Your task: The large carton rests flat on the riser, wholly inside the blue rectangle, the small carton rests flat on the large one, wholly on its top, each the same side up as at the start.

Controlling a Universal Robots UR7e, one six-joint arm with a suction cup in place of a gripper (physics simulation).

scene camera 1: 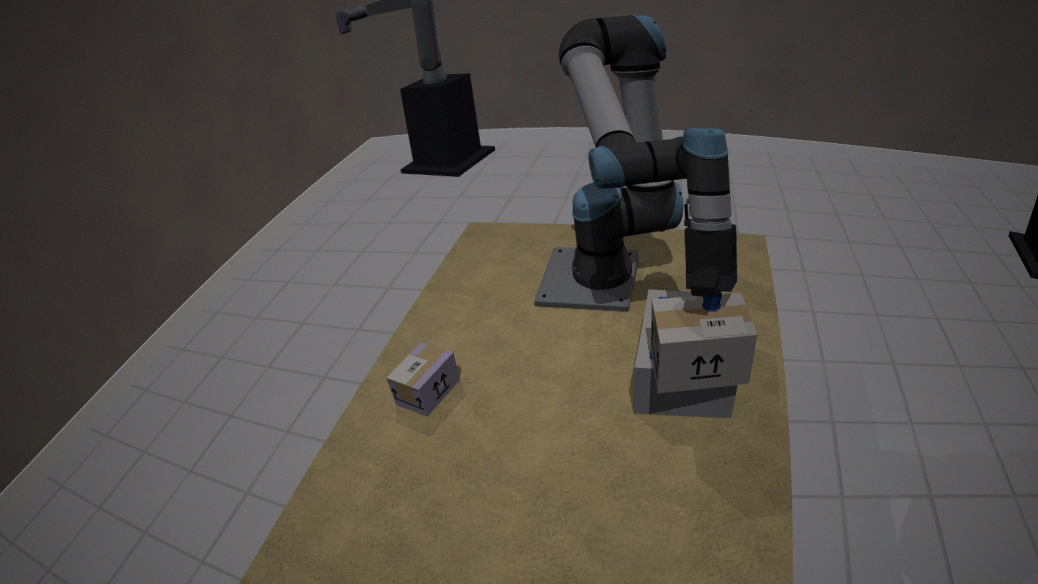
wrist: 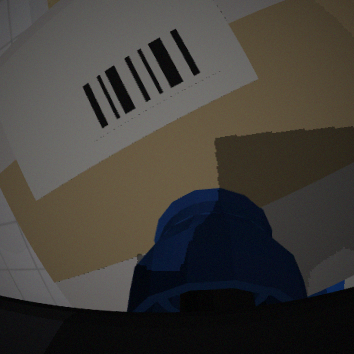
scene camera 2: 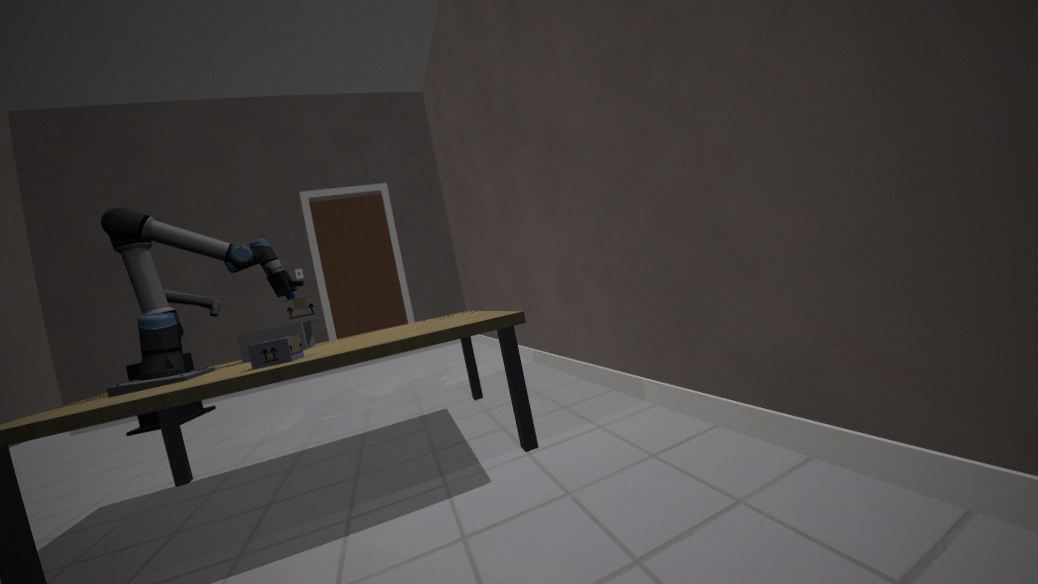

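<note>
The large carton (scene camera 1: pixel 703 358) (scene camera 2: pixel 301 307) (wrist: pixel 168 151) is grey-white with brown tape, a barcode label on top and two up arrows on its side. My suction cup (scene camera 1: pixel 710 301) (wrist: pixel 214 246) sits on its top and holds it, slightly tilted, a little above the grey riser (scene camera 1: pixel 642 382) (scene camera 2: pixel 306 335). A bit of the blue rectangle (scene camera 1: pixel 651 355) shows on the riser's top under the carton. The small carton (scene camera 1: pixel 424 378) (scene camera 2: pixel 269 352) lies upright on the tan mat (scene camera 1: pixel 528 464), far to the left of the riser.
The arm's base plate (scene camera 1: pixel 563 290) stands behind the riser to its left. A second dark arm on a black pedestal (scene camera 1: pixel 441 124) stands at the back left, off the mat. The table's edge and legs (scene camera 2: pixel 517 388) show in scene camera 2.
</note>
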